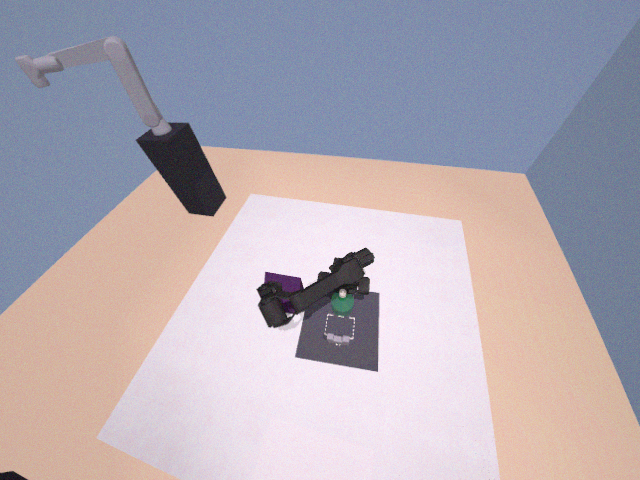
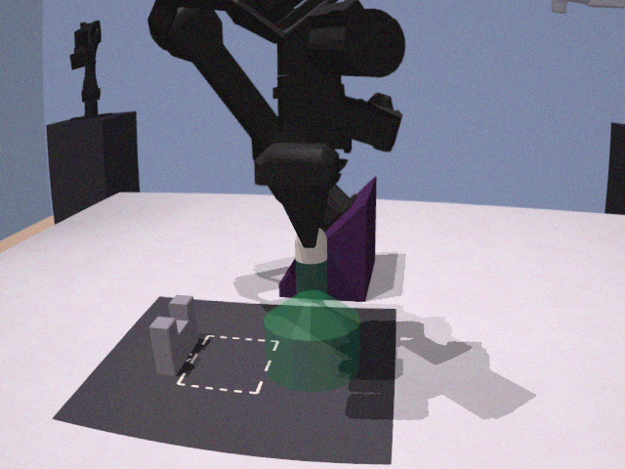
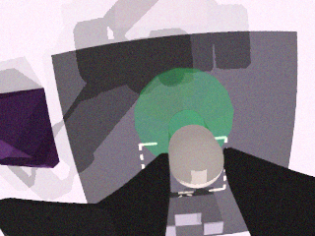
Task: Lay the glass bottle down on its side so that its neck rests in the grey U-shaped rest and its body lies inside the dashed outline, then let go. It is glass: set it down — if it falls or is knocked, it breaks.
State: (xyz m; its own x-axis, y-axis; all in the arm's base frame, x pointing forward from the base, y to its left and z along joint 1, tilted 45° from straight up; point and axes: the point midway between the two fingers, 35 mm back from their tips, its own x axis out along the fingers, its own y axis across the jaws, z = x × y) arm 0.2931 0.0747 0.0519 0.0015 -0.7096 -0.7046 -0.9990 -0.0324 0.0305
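Now: gripper tip 5 cm above the green glass bottle. From my gripper tip the other things lie so: dark mat 8 cm to the right, 14 cm below.
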